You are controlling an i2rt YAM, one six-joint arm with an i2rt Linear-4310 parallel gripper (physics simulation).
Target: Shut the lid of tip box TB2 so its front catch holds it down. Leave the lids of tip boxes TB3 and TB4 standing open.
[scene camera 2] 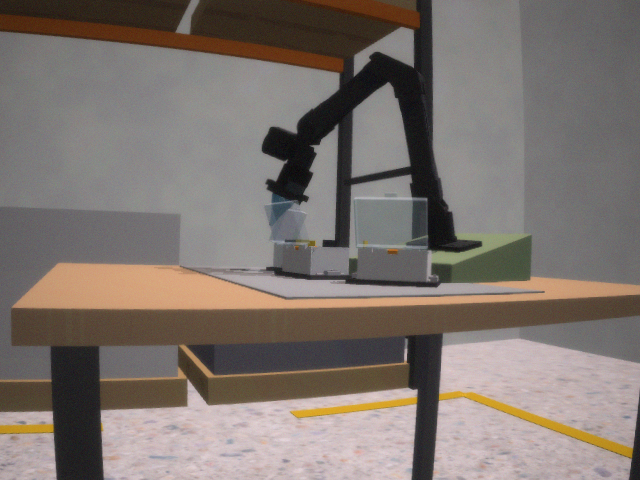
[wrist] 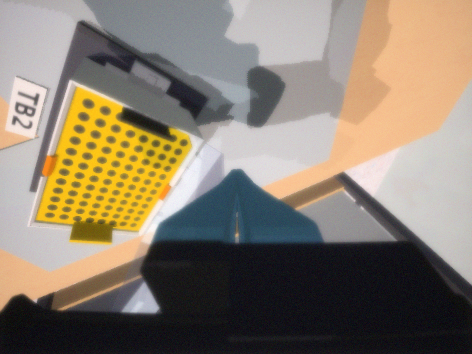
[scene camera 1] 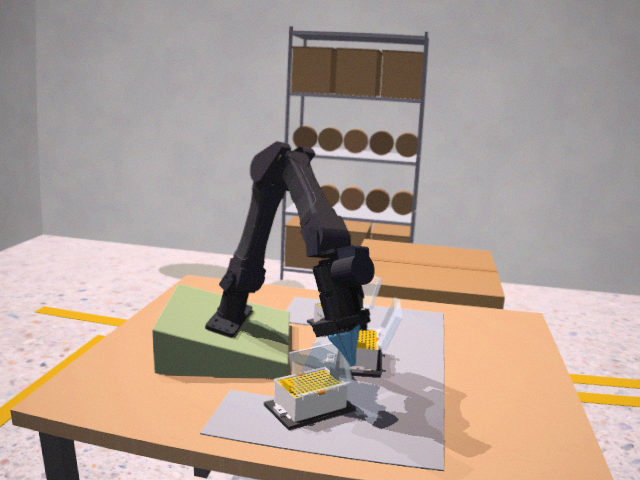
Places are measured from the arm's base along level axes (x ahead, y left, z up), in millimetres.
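Pixels of known places: gripper, fingertip midpoint: point(scene camera 2: 270, 225) point(wrist: 236, 177) point(scene camera 1: 353, 365); arm's base, origin of the base link: point(scene camera 2: 442, 246) point(scene camera 1: 229, 318).
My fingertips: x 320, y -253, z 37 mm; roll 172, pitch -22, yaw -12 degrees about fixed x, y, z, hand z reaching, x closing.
For each thing: its middle in the pictures, then the offset to it from my fingertips. Level surfaces: height alone.
- Tip box TB2, body centre: point(wrist: 101, 156) point(scene camera 1: 307, 391) 89 mm back, 9 mm left, 73 mm down
- middle box, body centre: point(scene camera 2: 320, 260) point(scene camera 1: 354, 348) 11 mm back, 238 mm left, 73 mm down
- rear box, body centre: point(scene camera 2: 396, 264) 72 mm back, 417 mm left, 73 mm down
- grey mat, its level: 106 mm down
- wooden table, its level: 109 mm down
Tip box TB2 point(scene camera 1: 320, 402) point(wrist: 107, 170) is the nearest box in scene camera 1, with a yellow tip rack. Its label point(wrist: 27, 107) reads TB2. Its clear lid point(scene camera 1: 307, 358) point(wrist: 212, 161) stands raised, roughly upright, and is off the front catch. My gripper point(scene camera 1: 352, 359) point(scene camera 2: 273, 219) point(wrist: 236, 177) is shut and empty, with its fingertips close beside the lid; contact is unclear. The middle box point(scene camera 1: 368, 357) point(scene camera 2: 330, 259) has its lid point(scene camera 1: 391, 325) open. The rear box point(scene camera 2: 392, 267) also has its lid point(scene camera 2: 391, 222) open. Which is TB3 or TB4 is unreadable.
The boxes stand on a grey mat point(scene camera 1: 248, 421) point(scene camera 2: 465, 290) on the wooden table point(scene camera 1: 129, 403) point(scene camera 2: 103, 294). The arm's base sits on a green wedge point(scene camera 1: 217, 356) point(scene camera 2: 496, 258). A shelf rack point(scene camera 1: 356, 36) stands behind, beyond the table.
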